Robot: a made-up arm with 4 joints.
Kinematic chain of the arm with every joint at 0, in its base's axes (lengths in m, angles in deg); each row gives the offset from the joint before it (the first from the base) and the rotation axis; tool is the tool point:
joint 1: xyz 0 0 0.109 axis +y
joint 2: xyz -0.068 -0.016 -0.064 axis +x
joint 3: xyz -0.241 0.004 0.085 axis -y
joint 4: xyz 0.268 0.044 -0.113 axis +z
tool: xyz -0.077 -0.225 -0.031
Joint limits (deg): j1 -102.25..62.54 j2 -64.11..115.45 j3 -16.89..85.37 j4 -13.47..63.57
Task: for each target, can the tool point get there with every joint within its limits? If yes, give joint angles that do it. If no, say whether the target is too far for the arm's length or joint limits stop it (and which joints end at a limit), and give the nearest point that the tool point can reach.
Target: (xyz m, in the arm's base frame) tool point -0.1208 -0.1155 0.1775
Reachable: yes | joints -44.32 -30.99 38.85 10.01
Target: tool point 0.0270 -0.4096 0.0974
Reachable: yes | joints -11.77 62.64 59.81 57.04
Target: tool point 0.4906 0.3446 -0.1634
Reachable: no: joint limits stop it (at a limit: joint 1, joint 3) | nearest point 0.2377 0.1230 -0.0346 | short by 0.360 m
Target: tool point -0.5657 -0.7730 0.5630
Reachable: no: too far | nearest point -0.2533 -0.3917 0.3123 | short by 0.553 m
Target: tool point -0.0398 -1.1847 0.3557
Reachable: no: too far | nearest point -0.0609 -0.5336 0.2242 | short by 0.665 m
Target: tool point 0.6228 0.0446 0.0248
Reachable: no: joint limits stop it (at a limit: joint 1, joint 3) | nearest point 0.3060 0.0095 0.0465 | short by 0.320 m
